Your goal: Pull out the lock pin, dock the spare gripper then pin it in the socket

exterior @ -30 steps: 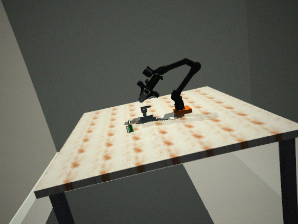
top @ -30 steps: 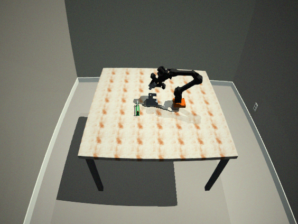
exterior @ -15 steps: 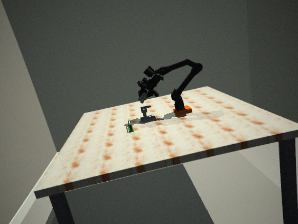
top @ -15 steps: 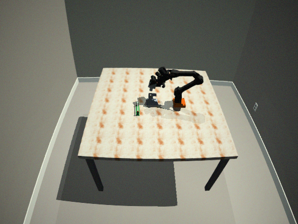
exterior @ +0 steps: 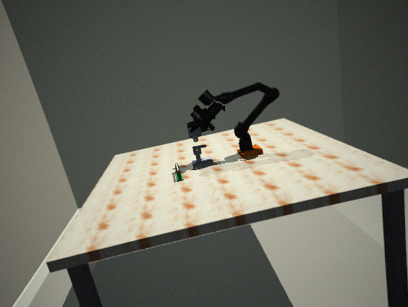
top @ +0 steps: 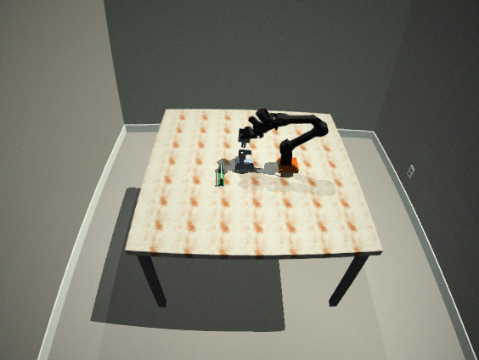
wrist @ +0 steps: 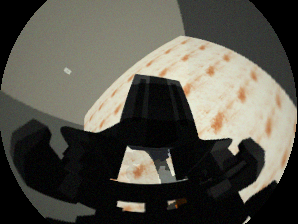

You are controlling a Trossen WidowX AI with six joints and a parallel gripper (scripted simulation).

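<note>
Right now my gripper tip is 17 cm to the right of the green holder, 15 cm above it and 10 cm short of it. The rest, counted from my gripper tip: spare gripper (1 cm behind, 1 cm above); then grey mount (12 cm below, 4 cm to the left, 2 cm behind).
</note>
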